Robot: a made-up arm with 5 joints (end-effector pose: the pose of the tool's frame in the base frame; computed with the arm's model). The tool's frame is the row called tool.
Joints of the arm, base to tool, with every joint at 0 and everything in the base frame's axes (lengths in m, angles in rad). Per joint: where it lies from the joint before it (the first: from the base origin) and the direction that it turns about. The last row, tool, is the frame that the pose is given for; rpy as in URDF.
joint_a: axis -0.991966 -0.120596 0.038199 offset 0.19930 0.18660 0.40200
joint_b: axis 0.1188 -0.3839 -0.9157 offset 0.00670 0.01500 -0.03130
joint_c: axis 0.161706 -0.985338 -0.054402 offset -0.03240 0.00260 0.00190
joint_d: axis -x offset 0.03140 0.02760 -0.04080
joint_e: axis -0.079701 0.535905 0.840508 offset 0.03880 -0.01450 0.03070
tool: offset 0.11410 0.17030 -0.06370 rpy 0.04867 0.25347 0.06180
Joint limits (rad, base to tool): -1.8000..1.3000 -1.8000..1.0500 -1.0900..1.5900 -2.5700..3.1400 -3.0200..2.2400
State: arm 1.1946 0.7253 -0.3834 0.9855 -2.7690
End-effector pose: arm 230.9 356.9 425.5 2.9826 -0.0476 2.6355
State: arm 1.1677 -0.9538 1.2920 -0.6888 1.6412
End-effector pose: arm 61.7 102.1 341.8 0.6484 0.7240 2.9424
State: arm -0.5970 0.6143 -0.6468 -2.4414 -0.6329
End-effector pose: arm 351.3 181.3 190.6 -2.6202 0.6830 0.4501
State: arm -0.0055 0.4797 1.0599 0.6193 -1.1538
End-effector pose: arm 225.9 188.3 649.2 1.5926 -0.6554 -2.5003
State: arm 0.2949 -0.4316 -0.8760 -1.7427 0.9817
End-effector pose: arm 232.9 307.3 416.7 1.6739 0.2697 1.0854
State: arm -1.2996 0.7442 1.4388 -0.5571 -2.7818
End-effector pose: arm 52.1 228.9 268.3 -0.2983 0.7081 1.4137
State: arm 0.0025 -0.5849 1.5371 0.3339 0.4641
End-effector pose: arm 231.1 420.5 465.6 -0.3325 -0.6781 0.6871
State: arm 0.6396 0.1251 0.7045 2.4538 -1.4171
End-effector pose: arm 430.3 360.3 421.3 2.9622 -0.0145 1.5044
